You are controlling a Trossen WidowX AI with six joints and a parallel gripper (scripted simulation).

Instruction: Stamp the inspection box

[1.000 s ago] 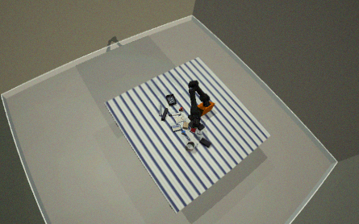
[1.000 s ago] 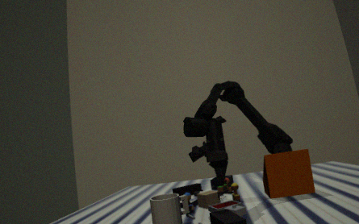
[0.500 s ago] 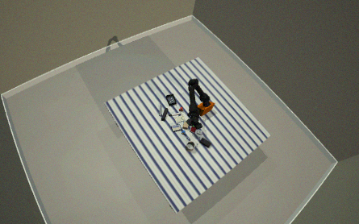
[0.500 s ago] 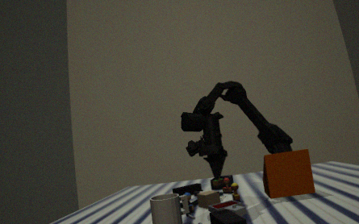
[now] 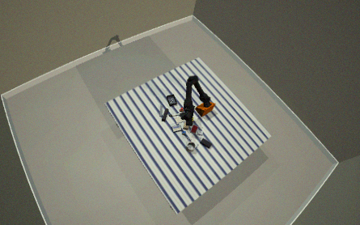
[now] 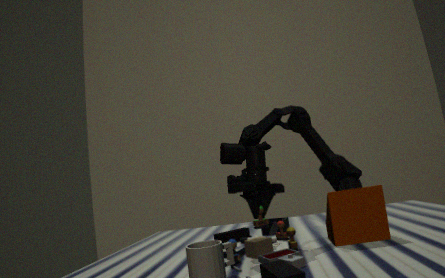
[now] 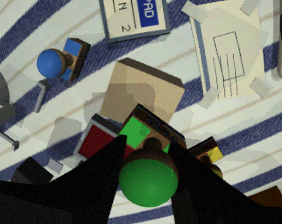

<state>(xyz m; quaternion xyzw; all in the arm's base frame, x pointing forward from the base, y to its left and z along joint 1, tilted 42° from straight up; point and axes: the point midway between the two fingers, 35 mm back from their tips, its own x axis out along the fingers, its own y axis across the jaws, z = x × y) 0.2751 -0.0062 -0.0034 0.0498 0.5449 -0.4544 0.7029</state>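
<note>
Right now my gripper tip is 100 mm above the white card and 90 mm to the left of it. From my gripper tip the other things lie so: tan block 80 mm below, 10 mm to the left, 10 mm ahead; yellow-knobbed stamp 90 mm behind, 80 mm below, 10 mm to the right; stamp with green knob 10 mm below.
</note>
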